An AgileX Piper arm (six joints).
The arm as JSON. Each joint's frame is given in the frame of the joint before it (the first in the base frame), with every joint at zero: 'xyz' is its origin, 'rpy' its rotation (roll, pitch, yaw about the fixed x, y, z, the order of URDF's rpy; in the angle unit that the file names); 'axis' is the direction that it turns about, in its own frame. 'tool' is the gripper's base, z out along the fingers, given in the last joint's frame.
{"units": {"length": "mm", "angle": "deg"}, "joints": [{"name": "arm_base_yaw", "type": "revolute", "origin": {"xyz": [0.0, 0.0, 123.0], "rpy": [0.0, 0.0, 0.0]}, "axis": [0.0, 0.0, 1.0]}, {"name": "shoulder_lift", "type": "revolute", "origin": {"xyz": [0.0, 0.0, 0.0], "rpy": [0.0, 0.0, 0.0]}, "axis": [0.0, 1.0, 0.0]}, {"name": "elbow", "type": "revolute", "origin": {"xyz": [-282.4, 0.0, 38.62], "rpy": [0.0, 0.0, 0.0]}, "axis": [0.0, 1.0, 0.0]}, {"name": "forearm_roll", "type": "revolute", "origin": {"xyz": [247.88, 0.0, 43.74], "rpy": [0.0, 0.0, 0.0]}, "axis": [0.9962, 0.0, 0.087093]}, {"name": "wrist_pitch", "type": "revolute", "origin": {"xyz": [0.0, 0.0, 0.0], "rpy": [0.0, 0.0, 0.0]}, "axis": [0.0, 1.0, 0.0]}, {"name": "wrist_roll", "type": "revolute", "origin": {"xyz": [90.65, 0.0, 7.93], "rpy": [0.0, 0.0, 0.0]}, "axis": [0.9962, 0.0, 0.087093]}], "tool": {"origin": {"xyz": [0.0, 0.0, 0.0], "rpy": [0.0, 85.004, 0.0]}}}
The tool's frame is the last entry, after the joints.
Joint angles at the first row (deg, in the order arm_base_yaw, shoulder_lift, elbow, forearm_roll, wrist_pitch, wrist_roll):
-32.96, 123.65, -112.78, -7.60, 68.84, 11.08
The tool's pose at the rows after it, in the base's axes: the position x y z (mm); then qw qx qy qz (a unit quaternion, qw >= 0):
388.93 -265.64 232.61 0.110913 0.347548 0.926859 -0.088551
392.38 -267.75 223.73 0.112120 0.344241 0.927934 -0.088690
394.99 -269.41 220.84 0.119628 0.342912 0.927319 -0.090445
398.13 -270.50 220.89 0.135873 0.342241 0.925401 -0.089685
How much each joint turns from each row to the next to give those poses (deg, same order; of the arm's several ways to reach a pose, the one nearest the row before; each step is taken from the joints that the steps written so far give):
0.00, 2.11, -0.78, -0.07, -0.59, -0.99
0.00, 1.13, 0.02, 0.00, -1.30, -0.25
0.00, 0.52, -0.19, -0.06, -1.22, 0.00
0.00, 0.13, -0.09, 0.44, -1.88, 0.00

